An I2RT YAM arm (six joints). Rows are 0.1 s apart.
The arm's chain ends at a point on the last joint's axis. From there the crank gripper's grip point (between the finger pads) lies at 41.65 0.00 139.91 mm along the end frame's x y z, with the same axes.
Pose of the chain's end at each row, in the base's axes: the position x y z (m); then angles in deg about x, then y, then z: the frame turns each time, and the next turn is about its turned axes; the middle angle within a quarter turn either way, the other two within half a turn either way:
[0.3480 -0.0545 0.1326 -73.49 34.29 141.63]
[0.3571 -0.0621 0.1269 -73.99 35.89 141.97]
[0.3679 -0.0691 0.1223 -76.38 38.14 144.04]
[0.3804 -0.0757 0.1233 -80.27 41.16 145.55]
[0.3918 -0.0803 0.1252 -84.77 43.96 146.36]
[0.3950 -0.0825 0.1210 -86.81 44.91 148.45]
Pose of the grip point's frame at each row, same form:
[0.3998 0.0813 0.1459 -73.49 34.29 141.63]
[0.4125 0.0724 0.1388 -73.99 35.89 141.97]
[0.4278 0.0638 0.1293 -76.38 38.14 144.04]
[0.4466 0.0544 0.1217 -80.27 41.16 145.55]
[0.4640 0.0461 0.1136 -84.77 43.96 146.36]
[0.4686 0.0427 0.1061 -86.81 44.91 148.45]

